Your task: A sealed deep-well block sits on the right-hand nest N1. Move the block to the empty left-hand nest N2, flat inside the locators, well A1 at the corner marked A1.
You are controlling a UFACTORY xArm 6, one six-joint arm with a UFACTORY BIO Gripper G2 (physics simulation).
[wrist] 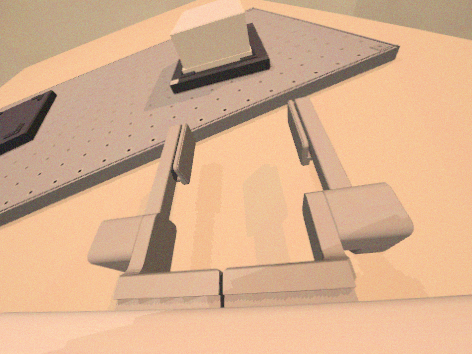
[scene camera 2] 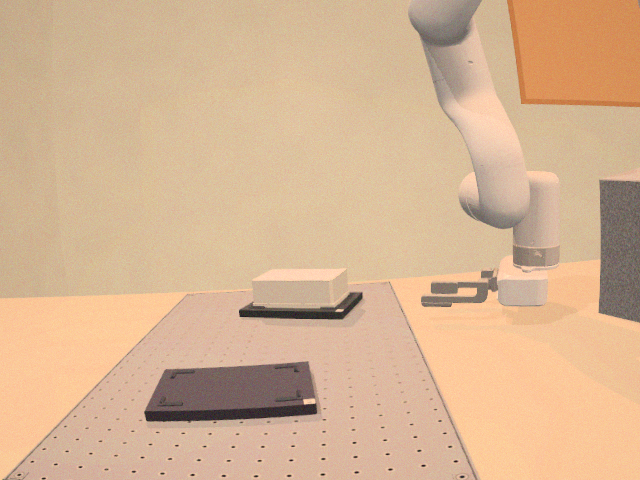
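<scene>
The pale, box-shaped deep-well block sits upright on the black nest N1, at the back in scene camera 2 and at the top of the wrist view. The dark nest N2 is empty, with corner locators and a white corner mark; part of it shows at the wrist view's left edge. My gripper is shut to its narrow stance, a gap between its finger pads and nothing held. It is off the board's side, low above the table, apart from the block. Well A1 cannot be made out.
Both nests stand on a grey perforated board with a raised edge between the fingers and N1. A dark grey box stands right of the arm in scene camera 2. An orange panel is at upper right.
</scene>
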